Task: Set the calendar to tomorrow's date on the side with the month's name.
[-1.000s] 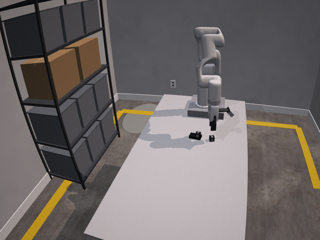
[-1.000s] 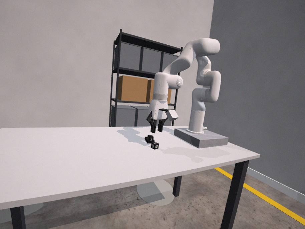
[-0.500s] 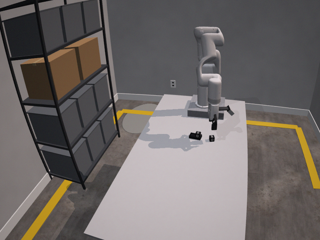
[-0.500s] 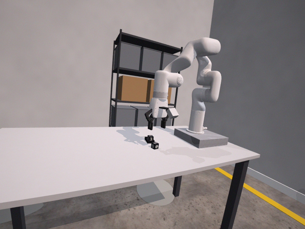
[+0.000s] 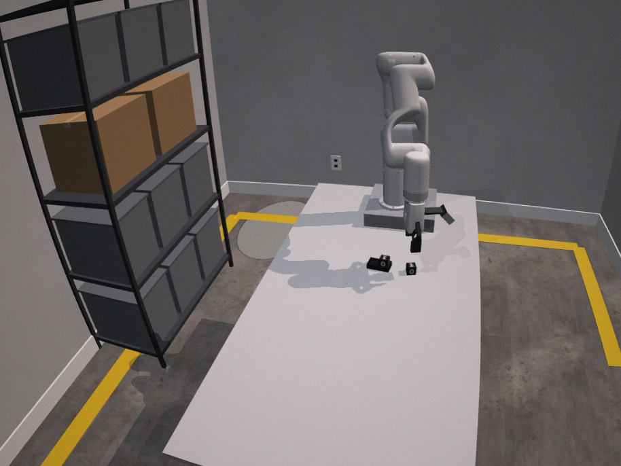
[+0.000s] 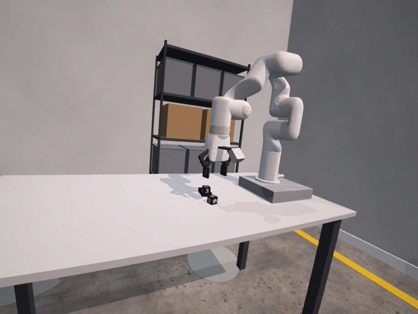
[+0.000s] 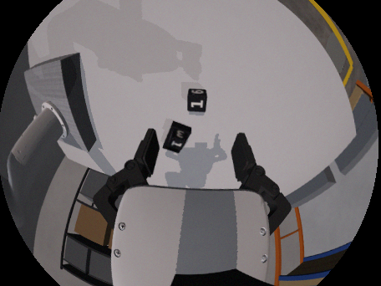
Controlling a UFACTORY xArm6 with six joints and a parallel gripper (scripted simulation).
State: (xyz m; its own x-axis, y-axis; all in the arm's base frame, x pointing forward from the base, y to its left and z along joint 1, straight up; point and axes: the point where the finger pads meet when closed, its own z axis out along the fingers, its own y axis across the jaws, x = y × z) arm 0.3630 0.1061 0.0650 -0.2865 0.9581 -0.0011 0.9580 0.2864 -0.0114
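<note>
Right now the black cube is 100 mm below my hand.
</note>
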